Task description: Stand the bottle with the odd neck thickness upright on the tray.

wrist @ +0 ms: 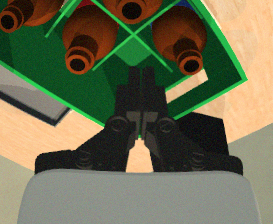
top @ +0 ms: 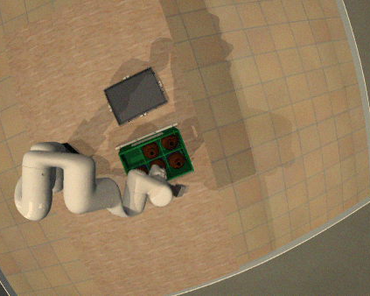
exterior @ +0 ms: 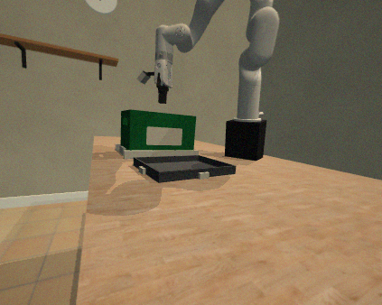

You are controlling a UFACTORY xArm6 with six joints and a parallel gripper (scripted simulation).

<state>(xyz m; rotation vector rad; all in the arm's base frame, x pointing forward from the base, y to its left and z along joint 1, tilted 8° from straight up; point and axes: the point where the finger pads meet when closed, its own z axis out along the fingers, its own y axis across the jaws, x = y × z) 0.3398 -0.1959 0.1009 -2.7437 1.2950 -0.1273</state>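
The green crate is 30 mm ahead of my hand, 20 mm to the left of it and 160 mm below it. From my hand the other things lie so: brown bottle (30 mm ahead, 60 mm to the left, 160 mm below); tray (70 mm ahead, 310 mm to the left, 230 mm below).
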